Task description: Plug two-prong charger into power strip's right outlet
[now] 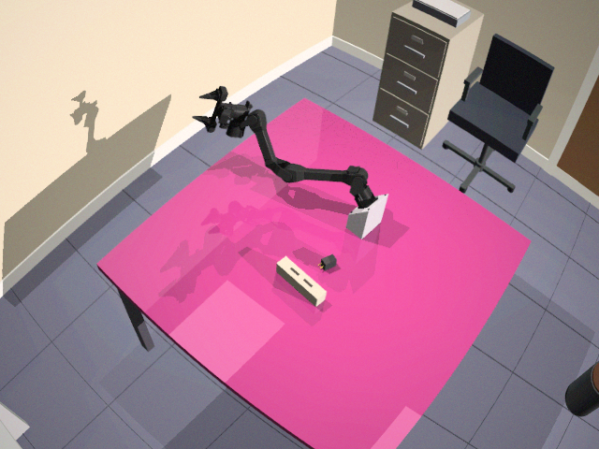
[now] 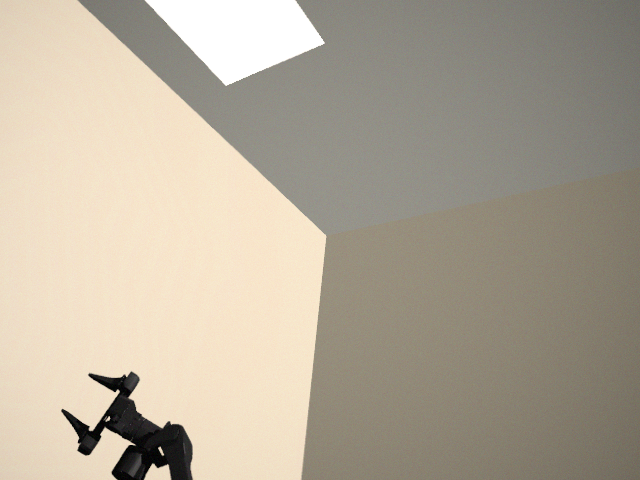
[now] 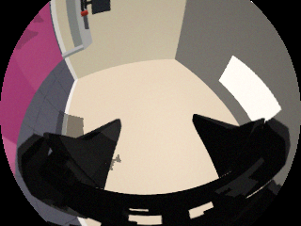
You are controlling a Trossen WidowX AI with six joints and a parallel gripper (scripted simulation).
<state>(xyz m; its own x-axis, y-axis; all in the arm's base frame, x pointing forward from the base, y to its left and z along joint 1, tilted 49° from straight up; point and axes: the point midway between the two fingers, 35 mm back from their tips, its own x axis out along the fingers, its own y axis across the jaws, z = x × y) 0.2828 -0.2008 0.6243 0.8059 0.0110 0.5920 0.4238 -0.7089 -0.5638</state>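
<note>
Now: gripper tip 660 mm to the right of the dark grey charger, 350 mm above it and 70 mm past it.
</note>
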